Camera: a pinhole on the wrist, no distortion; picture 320 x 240 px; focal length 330.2 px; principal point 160.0 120.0 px. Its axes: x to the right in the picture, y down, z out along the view. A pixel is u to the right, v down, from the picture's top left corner.
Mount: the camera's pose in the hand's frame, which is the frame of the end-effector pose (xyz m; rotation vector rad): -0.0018 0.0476 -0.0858 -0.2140 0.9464 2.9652
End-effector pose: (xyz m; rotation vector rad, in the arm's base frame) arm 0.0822 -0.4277 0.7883 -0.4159 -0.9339 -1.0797
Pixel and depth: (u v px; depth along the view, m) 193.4 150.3 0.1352
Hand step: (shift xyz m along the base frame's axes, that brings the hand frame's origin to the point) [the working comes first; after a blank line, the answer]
In the camera's frame: 0.0137 0.0124 0.1352

0.0844 0.0897 0.0055
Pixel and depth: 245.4 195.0 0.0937
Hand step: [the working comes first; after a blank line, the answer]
In the camera's frame: 0.0242 0.0213 0.0937

0.0688 0.0582 -0.0205
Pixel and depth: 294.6 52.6 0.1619
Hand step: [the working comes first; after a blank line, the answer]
In the camera's frame: 0.0660 -0.0330 0.1619

0.1269 0.1338 -0.0364
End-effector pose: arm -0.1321 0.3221 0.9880 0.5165 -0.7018 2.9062
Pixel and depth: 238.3 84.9 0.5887
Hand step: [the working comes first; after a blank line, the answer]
In the camera's frame: 0.1396 -0.0626 0.5887

0.2170 -0.5457 0.0212
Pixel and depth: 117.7 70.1 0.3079
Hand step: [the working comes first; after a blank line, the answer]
In the camera's frame: -0.0394 -0.0465 0.3079

-0.0075 -0.2995 0.0067
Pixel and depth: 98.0 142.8 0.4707
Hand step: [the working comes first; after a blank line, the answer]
In the camera's frame: -0.0884 0.0325 0.4707

0.0202 -0.4106 0.1552
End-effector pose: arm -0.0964 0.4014 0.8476 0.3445 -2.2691 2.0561
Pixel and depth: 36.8 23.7 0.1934
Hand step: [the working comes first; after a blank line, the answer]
In the camera's frame: -0.0722 -0.0564 0.1934

-0.0853 -0.0356 -0.1974
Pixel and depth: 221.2 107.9 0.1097
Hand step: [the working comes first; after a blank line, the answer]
In the camera's frame: 0.0203 -0.0040 0.1097

0.0108 0.0165 -0.1176
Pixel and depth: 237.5 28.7 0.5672
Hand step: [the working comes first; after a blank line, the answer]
In the camera's frame: 0.1331 -0.1568 0.5672

0.1140 -0.1934 -0.5542
